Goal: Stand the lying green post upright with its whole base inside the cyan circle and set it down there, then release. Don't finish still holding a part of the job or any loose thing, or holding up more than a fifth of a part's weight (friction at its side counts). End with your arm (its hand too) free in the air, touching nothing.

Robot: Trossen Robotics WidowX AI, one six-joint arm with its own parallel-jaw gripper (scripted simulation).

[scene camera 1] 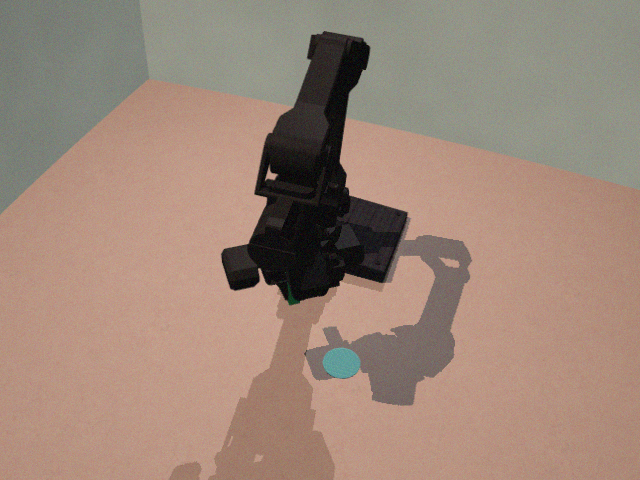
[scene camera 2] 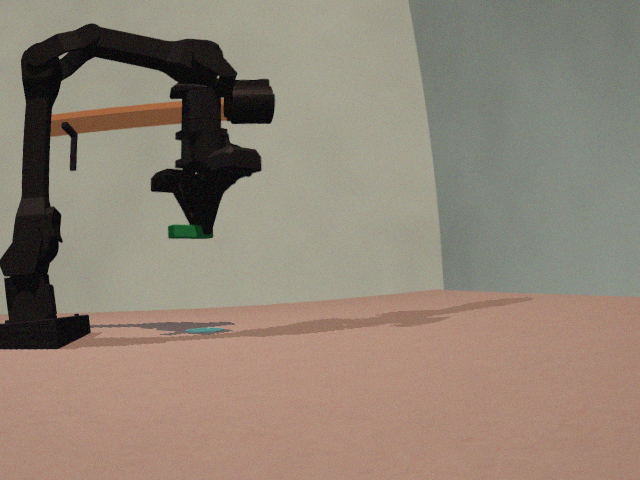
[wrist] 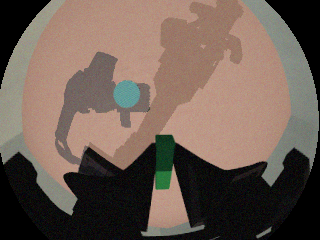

Labels:
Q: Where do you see a green post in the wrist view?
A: At 165, 144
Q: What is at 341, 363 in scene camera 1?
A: A cyan circle.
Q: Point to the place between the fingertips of my gripper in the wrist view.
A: At 163, 147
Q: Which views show my gripper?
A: Scene camera 1, scene camera 2 and the wrist view: all of them.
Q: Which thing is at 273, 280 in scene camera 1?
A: My gripper.

